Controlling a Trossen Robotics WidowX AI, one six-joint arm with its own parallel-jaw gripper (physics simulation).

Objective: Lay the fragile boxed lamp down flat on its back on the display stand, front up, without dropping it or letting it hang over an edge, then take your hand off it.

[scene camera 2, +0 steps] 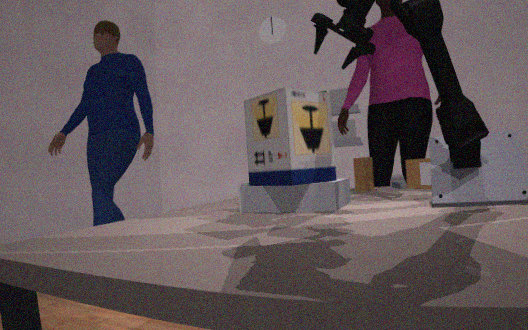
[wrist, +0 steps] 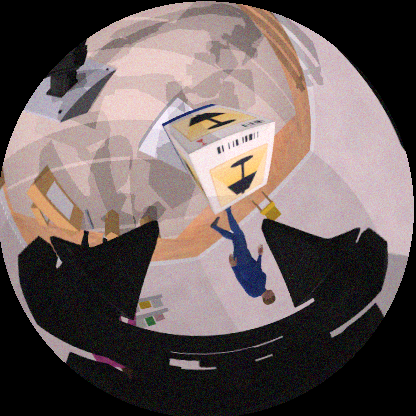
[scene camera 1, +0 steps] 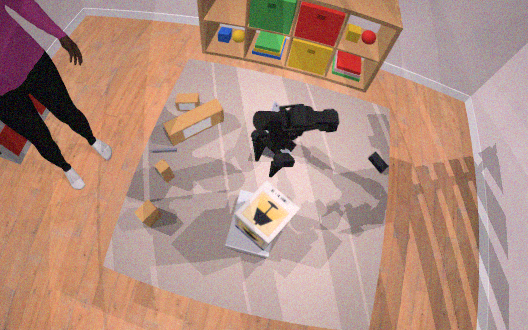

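Pixels of known places: gripper, fingertip midpoint: [scene camera 2: 328, 61] [wrist: 211, 225] [scene camera 1: 263, 169]; arm's base at its link origin: [scene camera 2: 465, 157].
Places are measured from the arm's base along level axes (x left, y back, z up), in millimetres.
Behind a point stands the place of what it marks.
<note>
The boxed lamp [scene camera 1: 266, 215] {x 47, y -456, z 197 mm} [scene camera 2: 305, 160] {x 112, y -376, z 21 mm} [wrist: 235, 142] {x 69, y -372, z 198 mm} is a white box with yellow lamp pictures and a blue band round its bottom. It rests on the pale grey display stand [scene camera 1: 238, 241] {x -30, y -542, z -37 mm} [scene camera 2: 262, 200] {x 107, y -502, z -74 mm} [wrist: 159, 136] {x -21, y -348, z -36 mm}, blue band down against the stand. A lamp picture faces up, and lamp pictures show on its sides, with the lamps upside down in scene camera 2. No overhang shows in scene camera 2; the far edges are hidden. My gripper [scene camera 1: 264, 167] {x -8, y -327, z 290 mm} [scene camera 2: 330, 60] {x -8, y -327, z 290 mm} [wrist: 211, 225] {x -8, y -327, z 290 mm} is open and empty, above the box's height, off to its side and apart from it.
A large tan carton [scene camera 1: 194, 122] {x -400, y -69, z 3 mm}, smaller tan blocks [scene camera 1: 147, 214] {x -439, y -565, z 14 mm} [scene camera 1: 164, 170] {x -436, y -352, z 21 mm} [scene camera 1: 187, 101] {x -497, y 57, z -25 mm} and a thin grey rod [scene camera 1: 164, 150] {x -522, y -219, z -86 mm} lie on the table. A black block [scene camera 1: 378, 162] {x 563, y 45, z -72 mm} lies near the opposite edge. The arm's base plate [scene camera 2: 500, 175] {x 45, y 70, z -45 mm} is beside the stand.
</note>
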